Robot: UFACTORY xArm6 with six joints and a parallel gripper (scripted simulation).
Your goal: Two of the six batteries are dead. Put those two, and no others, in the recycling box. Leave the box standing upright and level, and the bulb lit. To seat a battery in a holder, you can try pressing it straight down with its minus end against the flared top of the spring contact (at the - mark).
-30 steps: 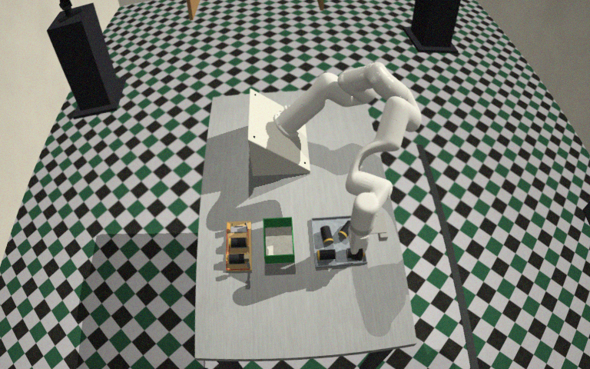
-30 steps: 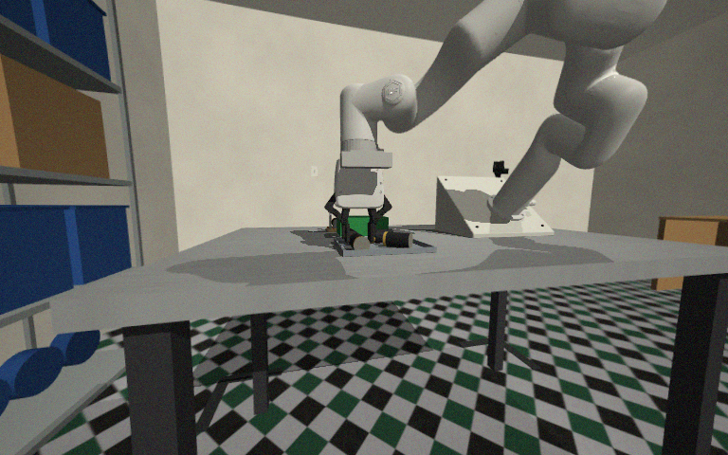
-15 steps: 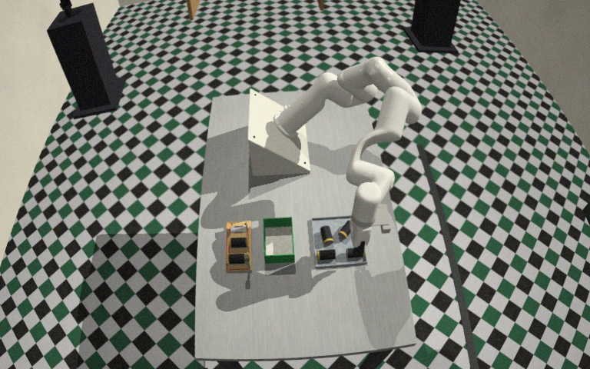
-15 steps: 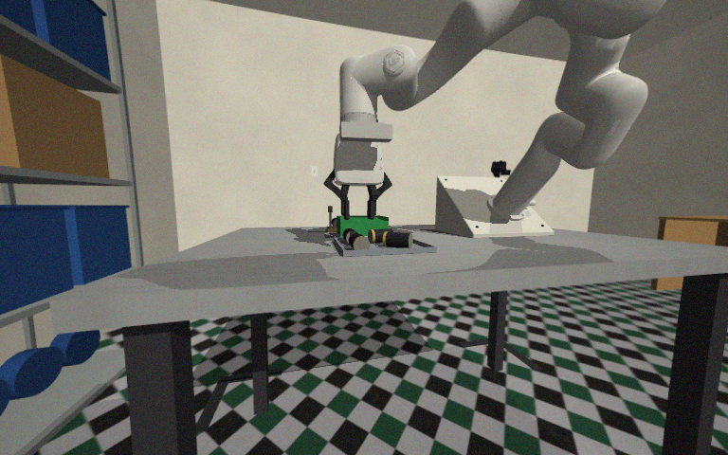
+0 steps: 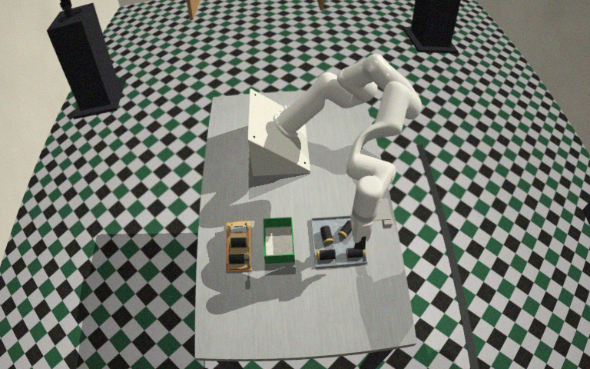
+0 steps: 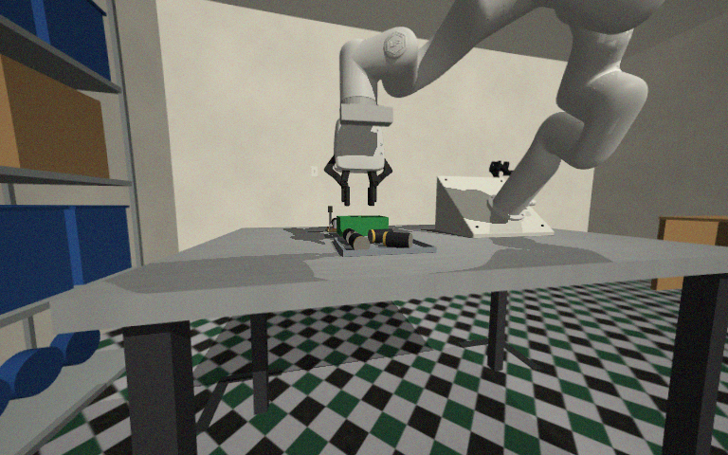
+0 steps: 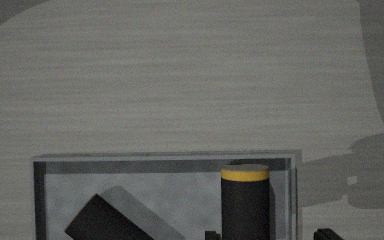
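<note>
Now: hand 6 cm past the grey tray, 4 cm to the left of it and 11 cm above it. Also, from my hand: green recycling box 8 cm behind, 25 cm to the right, 10 cm below.
</note>
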